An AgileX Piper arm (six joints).
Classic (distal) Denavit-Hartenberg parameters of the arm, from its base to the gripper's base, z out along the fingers. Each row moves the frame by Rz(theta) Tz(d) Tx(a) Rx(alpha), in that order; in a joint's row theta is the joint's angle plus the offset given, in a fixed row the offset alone. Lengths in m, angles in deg.
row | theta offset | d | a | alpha
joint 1 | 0 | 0.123 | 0 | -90
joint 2 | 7.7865 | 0 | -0.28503 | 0
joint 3 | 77.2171 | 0 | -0.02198 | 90
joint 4 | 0 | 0.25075 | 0 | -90
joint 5 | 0 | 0 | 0 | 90
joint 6 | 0 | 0.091 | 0 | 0
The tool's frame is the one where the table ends.
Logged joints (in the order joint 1, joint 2, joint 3, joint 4, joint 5, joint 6), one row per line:
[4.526 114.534 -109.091 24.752 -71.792 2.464]
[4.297 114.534 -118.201 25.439 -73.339 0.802]
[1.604 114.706 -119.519 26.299 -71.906 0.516]
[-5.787 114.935 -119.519 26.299 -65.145 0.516]
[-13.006 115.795 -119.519 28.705 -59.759 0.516]
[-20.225 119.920 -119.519 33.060 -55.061 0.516]
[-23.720 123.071 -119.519 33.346 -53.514 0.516]
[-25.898 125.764 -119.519 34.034 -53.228 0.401]
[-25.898 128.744 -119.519 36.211 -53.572 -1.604]
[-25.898 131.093 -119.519 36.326 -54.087 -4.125]
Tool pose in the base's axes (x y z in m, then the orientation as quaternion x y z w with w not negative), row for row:
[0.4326 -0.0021 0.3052 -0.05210 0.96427 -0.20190 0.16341]
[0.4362 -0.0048 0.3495 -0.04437 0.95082 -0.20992 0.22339]
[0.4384 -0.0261 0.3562 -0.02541 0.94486 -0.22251 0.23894]
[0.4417 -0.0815 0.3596 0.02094 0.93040 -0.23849 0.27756]
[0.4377 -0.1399 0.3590 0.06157 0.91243 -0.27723 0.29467]
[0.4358 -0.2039 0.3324 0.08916 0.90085 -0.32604 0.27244]
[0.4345 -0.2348 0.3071 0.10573 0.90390 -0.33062 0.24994]
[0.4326 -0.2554 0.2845 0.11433 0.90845 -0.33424 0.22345]
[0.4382 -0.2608 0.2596 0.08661 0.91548 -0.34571 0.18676]
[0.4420 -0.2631 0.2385 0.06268 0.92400 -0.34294 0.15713]
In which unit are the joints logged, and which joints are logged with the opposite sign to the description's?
The joints are logged in degrees. Opposite sign: joint 4, joint 5.
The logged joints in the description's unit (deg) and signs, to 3 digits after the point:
[4.526 114.534 -109.091 -24.752 71.792 2.464]
[4.297 114.534 -118.201 -25.439 73.339 0.802]
[1.604 114.706 -119.519 -26.299 71.906 0.516]
[-5.787 114.935 -119.519 -26.299 65.145 0.516]
[-13.006 115.795 -119.519 -28.705 59.759 0.516]
[-20.225 119.920 -119.519 -33.060 55.061 0.516]
[-23.720 123.071 -119.519 -33.346 53.514 0.516]
[-25.898 125.764 -119.519 -34.034 53.228 0.401]
[-25.898 128.744 -119.519 -36.211 53.572 -1.604]
[-25.898 131.093 -119.519 -36.326 54.087 -4.125]

